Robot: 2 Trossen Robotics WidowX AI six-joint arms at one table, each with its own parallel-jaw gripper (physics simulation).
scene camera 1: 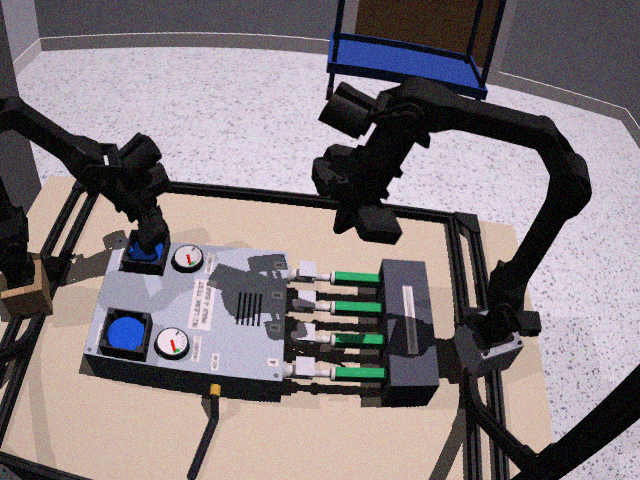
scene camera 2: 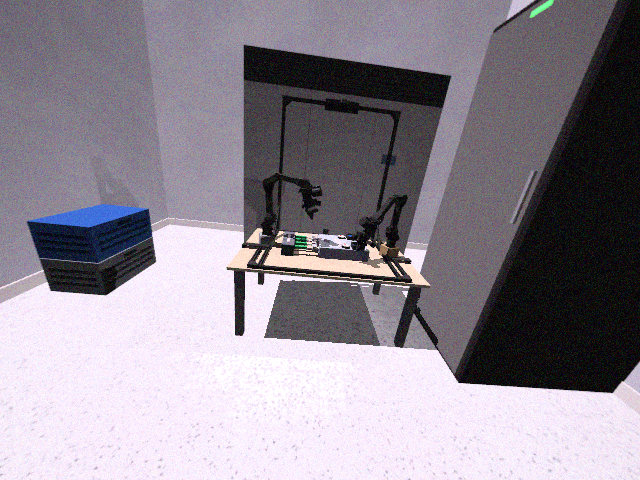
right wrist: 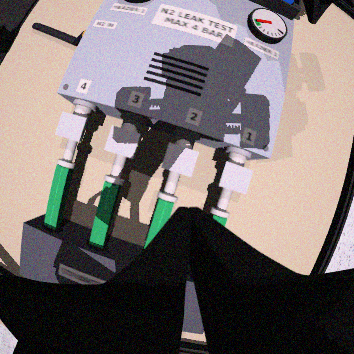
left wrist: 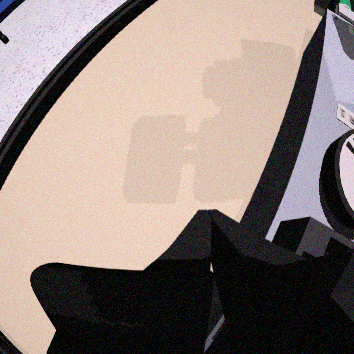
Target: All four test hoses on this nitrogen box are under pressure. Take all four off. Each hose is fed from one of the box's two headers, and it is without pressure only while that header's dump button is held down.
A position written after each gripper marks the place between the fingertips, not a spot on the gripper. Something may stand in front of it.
The left gripper (scene camera 1: 166,228) is shut and touches a grey nitrogen box (scene camera 1: 225,312). The right gripper (scene camera 1: 336,232) is shut and holds nothing. Also in view: a blue dump button (scene camera 1: 126,332) and a dark block (scene camera 1: 409,355).
The left gripper also shows in the left wrist view (left wrist: 206,218). The right gripper shows as well in the right wrist view (right wrist: 186,216). The grey nitrogen box shows as well in the right wrist view (right wrist: 219,80) and in the left wrist view (left wrist: 295,204).
